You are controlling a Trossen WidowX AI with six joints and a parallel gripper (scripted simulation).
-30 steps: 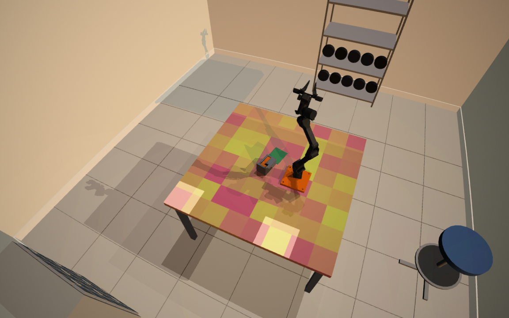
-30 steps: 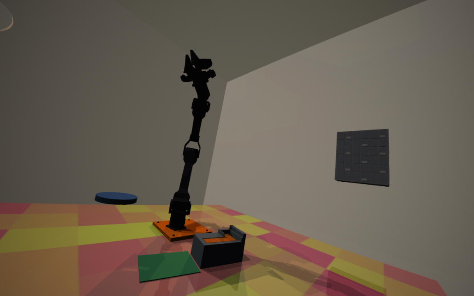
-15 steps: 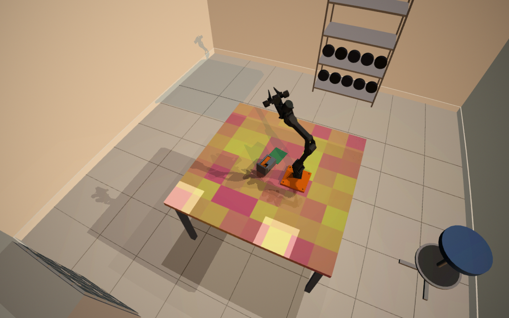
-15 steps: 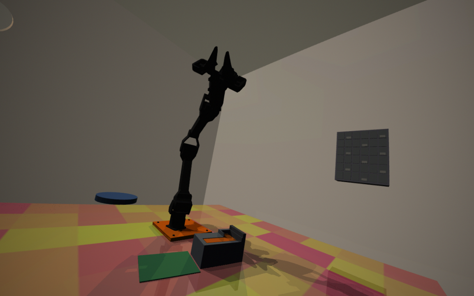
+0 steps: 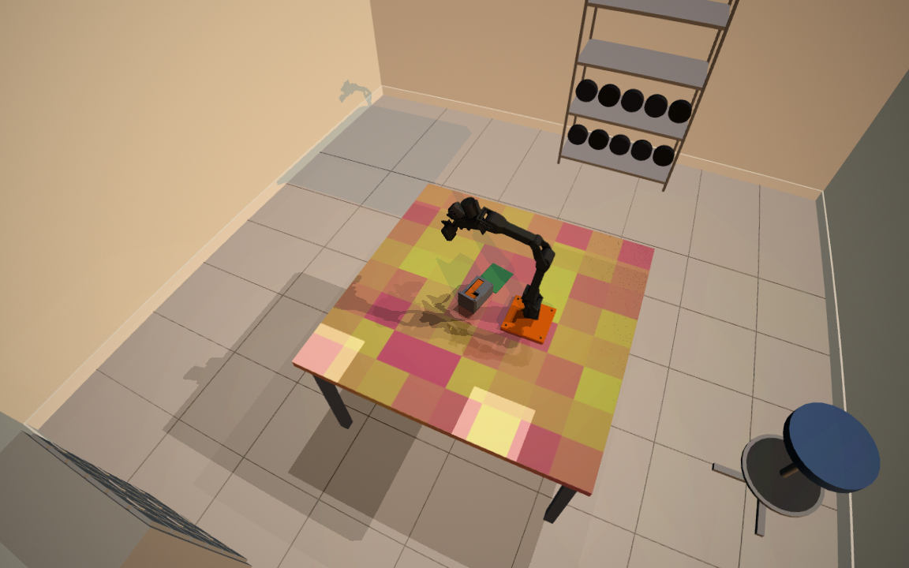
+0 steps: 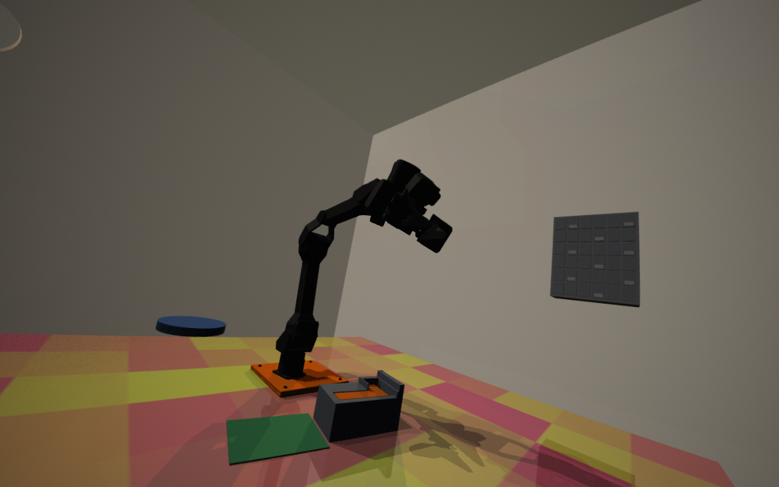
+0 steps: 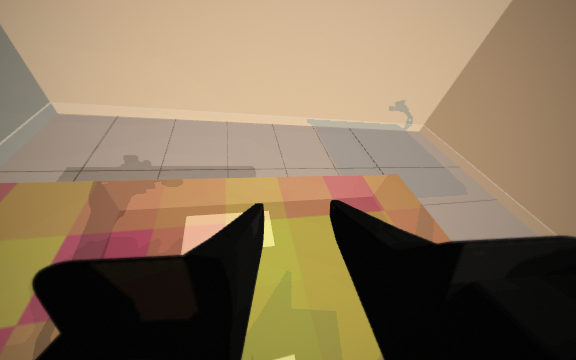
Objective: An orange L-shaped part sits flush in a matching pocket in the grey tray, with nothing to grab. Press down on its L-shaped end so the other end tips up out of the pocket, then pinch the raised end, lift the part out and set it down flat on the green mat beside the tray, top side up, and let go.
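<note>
Right now the orange L-shaped part is 160 mm behind my gripper tip, 110 mm to the left of it and 330 mm below it. From my gripper tip the other things lie so: green mat 230 mm behind, 40 mm to the right, 390 mm below.
</note>
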